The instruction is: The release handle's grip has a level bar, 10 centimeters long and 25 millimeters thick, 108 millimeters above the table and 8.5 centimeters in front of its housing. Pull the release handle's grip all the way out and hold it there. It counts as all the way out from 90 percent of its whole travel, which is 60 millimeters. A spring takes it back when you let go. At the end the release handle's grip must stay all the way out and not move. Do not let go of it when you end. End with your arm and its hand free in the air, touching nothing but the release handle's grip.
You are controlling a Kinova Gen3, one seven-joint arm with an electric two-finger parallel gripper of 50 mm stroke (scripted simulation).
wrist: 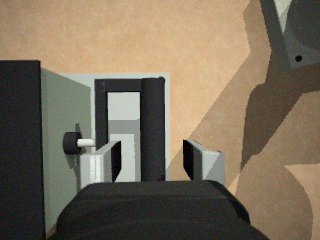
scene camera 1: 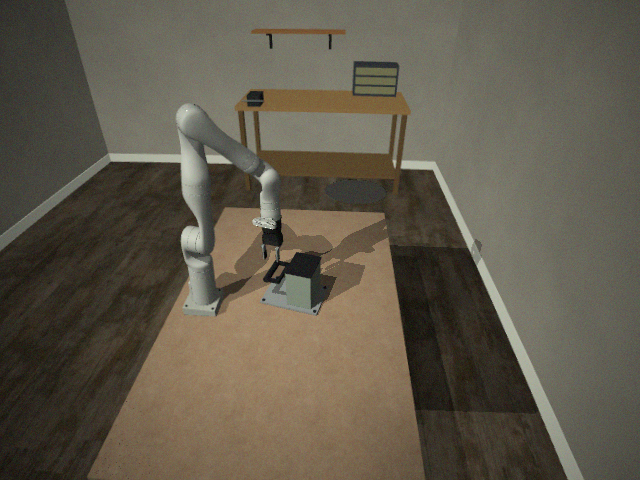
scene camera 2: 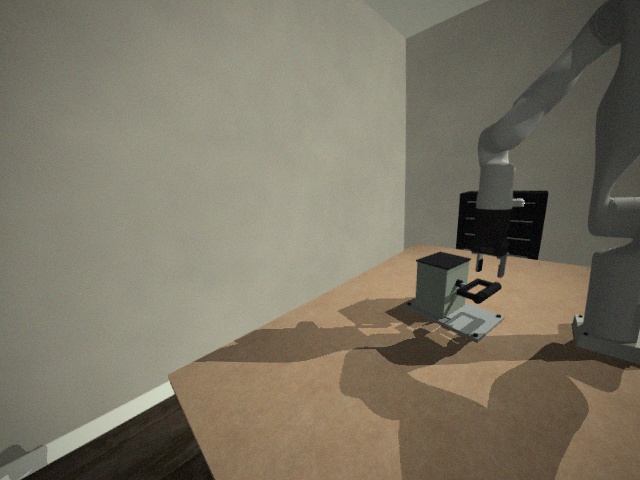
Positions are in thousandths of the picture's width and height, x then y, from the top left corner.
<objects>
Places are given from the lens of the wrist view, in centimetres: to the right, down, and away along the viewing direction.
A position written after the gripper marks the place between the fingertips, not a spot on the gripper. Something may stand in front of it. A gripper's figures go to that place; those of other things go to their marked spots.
gripper (wrist: 477,644): -1, 3, 18
baseplate (wrist: 386,448): -5, -2, 34
</objects>
